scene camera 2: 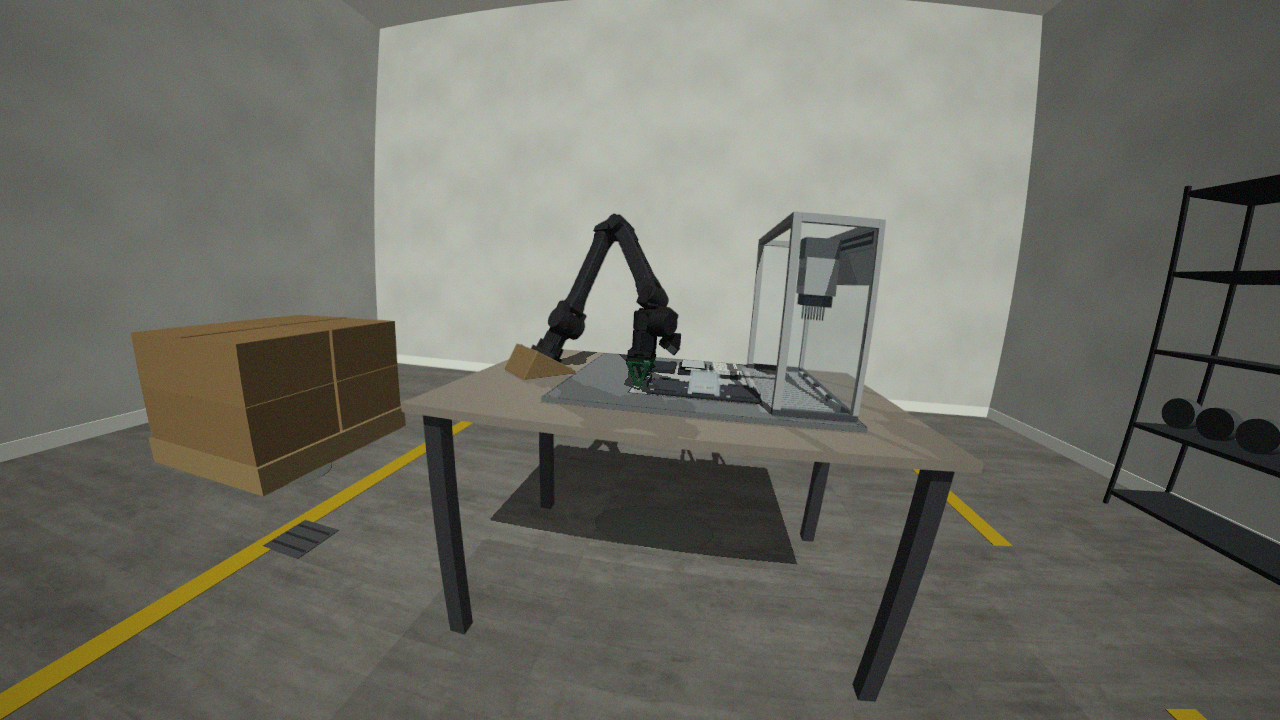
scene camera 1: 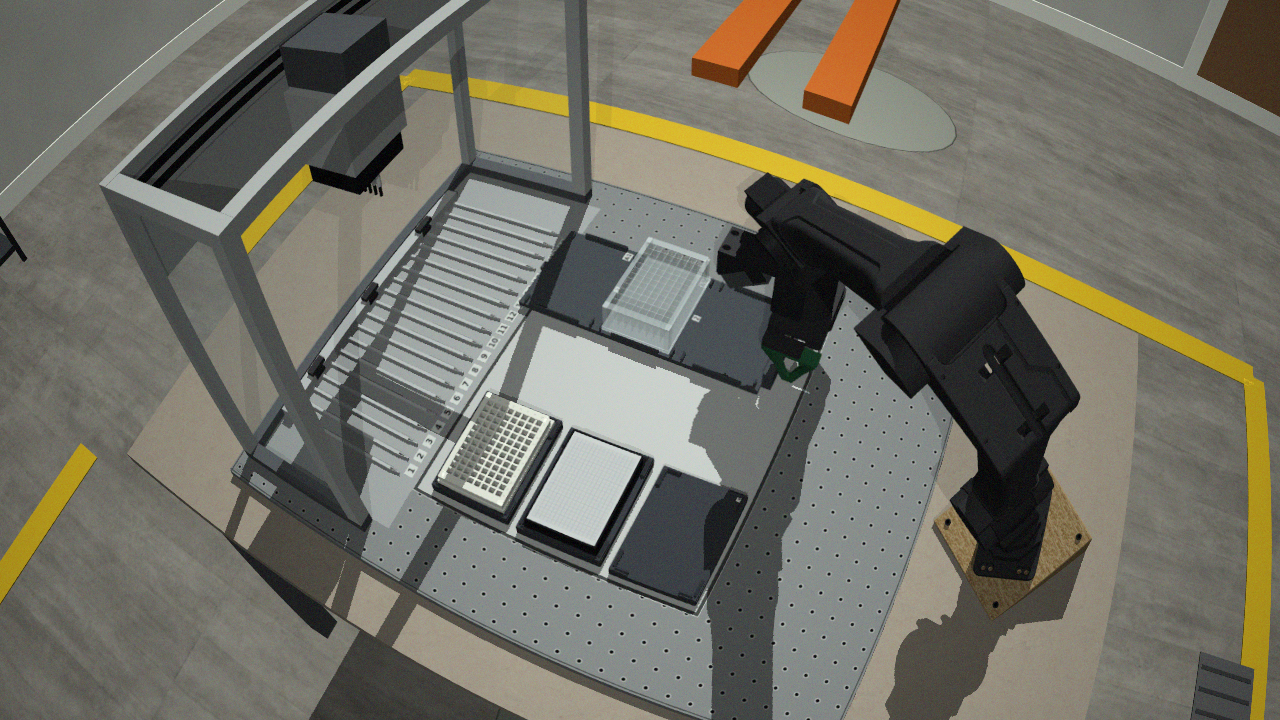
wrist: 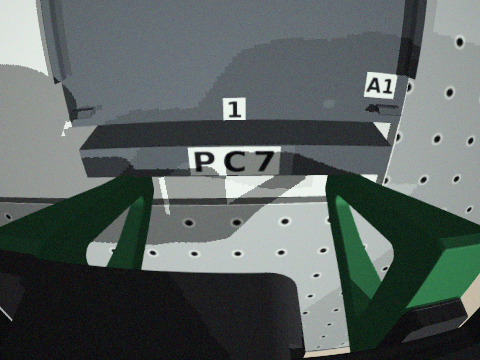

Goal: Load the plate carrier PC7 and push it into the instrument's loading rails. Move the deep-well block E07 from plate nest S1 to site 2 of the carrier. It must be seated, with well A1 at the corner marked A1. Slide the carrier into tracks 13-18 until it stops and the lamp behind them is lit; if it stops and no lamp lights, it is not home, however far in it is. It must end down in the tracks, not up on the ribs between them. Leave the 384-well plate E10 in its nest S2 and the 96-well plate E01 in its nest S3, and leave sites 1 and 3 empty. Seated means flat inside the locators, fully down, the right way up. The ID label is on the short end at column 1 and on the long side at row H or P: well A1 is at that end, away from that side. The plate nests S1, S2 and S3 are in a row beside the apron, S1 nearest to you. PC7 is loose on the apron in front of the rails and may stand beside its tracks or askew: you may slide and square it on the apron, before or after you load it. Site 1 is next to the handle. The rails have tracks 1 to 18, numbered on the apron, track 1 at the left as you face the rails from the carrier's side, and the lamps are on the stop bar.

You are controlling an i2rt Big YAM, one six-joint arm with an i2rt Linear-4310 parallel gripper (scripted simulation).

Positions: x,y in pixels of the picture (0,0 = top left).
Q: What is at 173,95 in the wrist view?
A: A dark carrier PC7.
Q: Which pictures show my gripper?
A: Scene camera 2, scene camera 1 and the wrist view: all of them.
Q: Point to a nest S1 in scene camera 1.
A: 684,525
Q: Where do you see a dark carrier PC7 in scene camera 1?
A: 722,339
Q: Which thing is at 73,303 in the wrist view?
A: My gripper.
